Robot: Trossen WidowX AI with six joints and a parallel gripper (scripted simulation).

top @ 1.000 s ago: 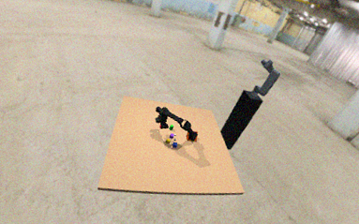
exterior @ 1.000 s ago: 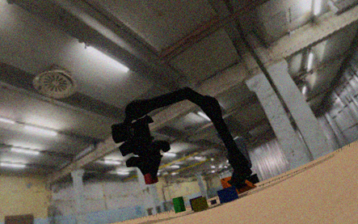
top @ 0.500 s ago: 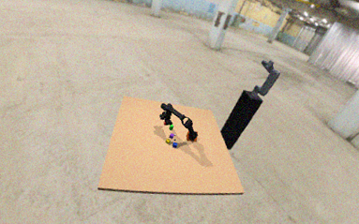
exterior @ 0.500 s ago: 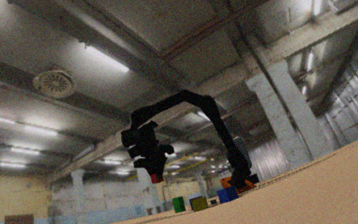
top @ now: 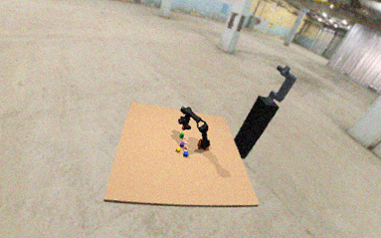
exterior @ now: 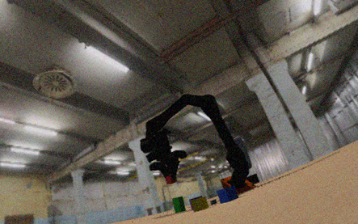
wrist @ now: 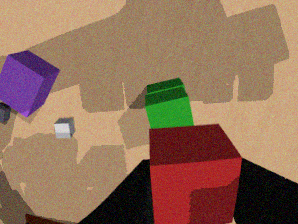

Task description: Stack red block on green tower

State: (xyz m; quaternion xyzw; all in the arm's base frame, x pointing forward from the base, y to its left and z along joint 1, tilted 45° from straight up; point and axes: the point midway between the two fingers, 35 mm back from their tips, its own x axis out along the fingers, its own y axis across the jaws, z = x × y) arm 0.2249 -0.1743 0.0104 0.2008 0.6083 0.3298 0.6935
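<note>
Now: gripper tip 120 mm to the right of the purple block and 110 mm above it. Round my gripper tip: red block 10 mm above; then blue block 250 mm to the left, 110 mm below, 30 mm behind.
</note>
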